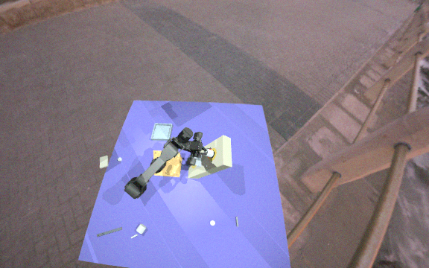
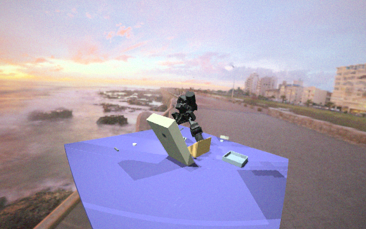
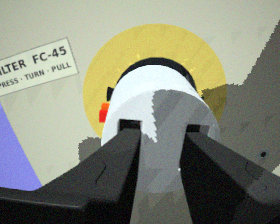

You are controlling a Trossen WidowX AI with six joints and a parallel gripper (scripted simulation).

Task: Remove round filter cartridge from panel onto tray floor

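Right now my gripper tip is 100 mm above the service panel. The rest, counted from my gripper tip: round filter cartridge 10 mm below, 10 mm ahead; then light-blue tray 380 mm behind, 290 mm to the left, 250 mm below; then thin stick 380 mm to the right, 250 mm below, 200 mm ahead.
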